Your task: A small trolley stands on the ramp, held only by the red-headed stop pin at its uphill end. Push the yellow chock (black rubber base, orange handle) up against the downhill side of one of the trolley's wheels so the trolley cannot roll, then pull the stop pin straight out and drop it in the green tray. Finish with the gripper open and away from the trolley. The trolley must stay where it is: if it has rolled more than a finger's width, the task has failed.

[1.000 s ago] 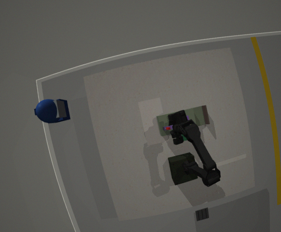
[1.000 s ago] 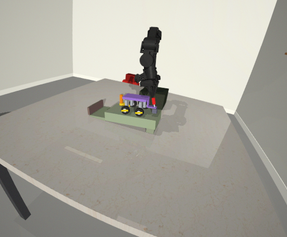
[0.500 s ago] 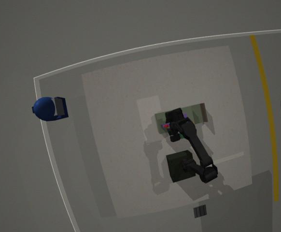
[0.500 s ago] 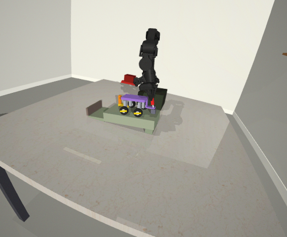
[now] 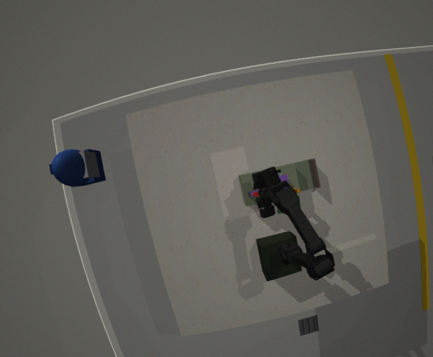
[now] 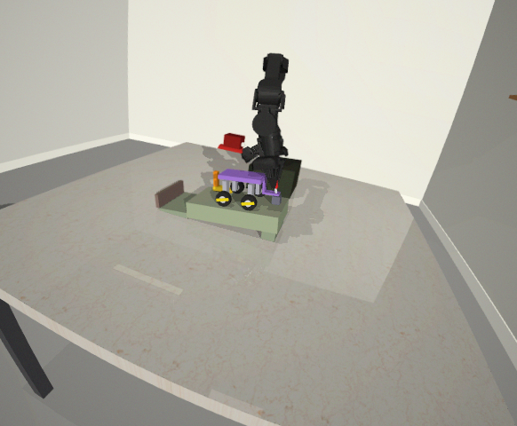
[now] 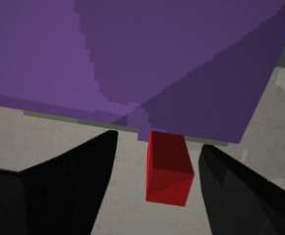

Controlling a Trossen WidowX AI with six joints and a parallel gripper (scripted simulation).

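The green tray lies 140 mm behind my gripper tip, 160 mm to the right of it and 140 mm below it. Round my gripper tip: ramp 100 mm to the right, 90 mm below; trolley 90 mm to the right, 30 mm below; stop pin 10 mm below.
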